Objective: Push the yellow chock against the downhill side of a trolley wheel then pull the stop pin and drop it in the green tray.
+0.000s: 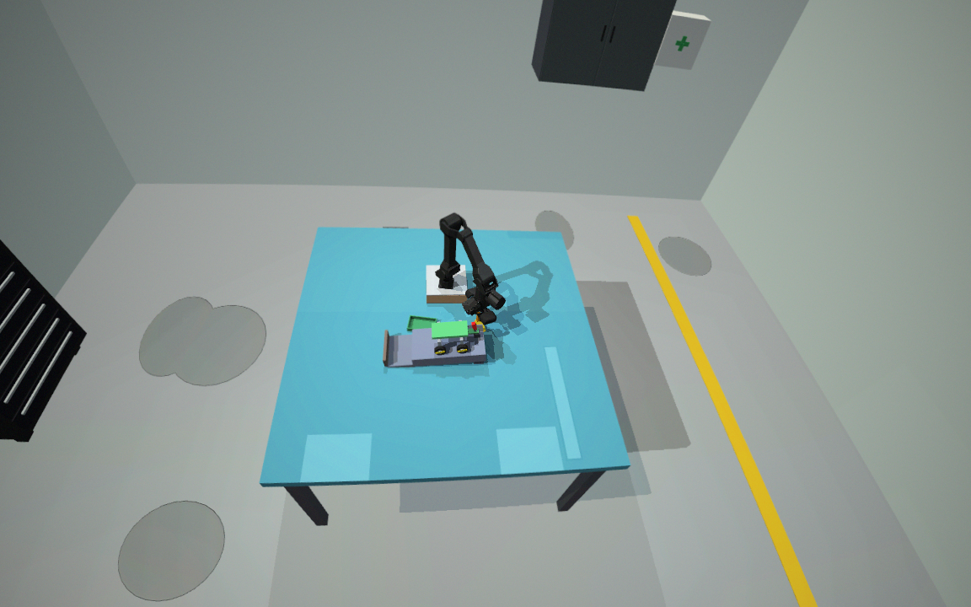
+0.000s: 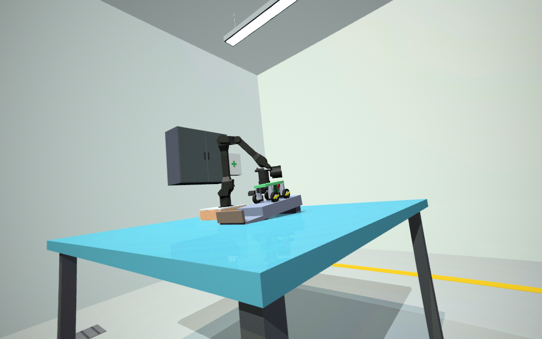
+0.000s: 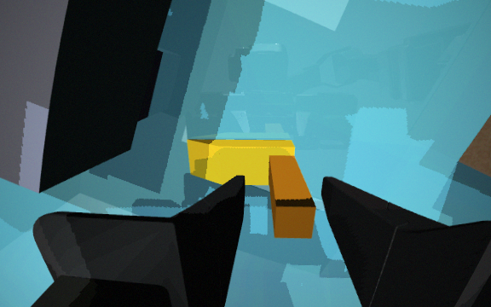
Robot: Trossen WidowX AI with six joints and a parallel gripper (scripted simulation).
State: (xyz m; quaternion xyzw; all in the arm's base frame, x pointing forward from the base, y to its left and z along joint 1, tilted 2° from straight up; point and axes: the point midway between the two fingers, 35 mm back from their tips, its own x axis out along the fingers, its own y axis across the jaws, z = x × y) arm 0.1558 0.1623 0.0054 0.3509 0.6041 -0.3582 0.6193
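My gripper tip is 130 mm short of the red-headed stop pin, 10 mm to the left of it and 90 mm below it. Round my gripper tip: green-topped trolley: 170 mm ahead, 110 mm to the right, 80 mm above; then grey ramp: 170 mm ahead, 110 mm to the right, 10 mm above; then yellow chock: 20 mm ahead, 10 mm to the left, 10 mm below.
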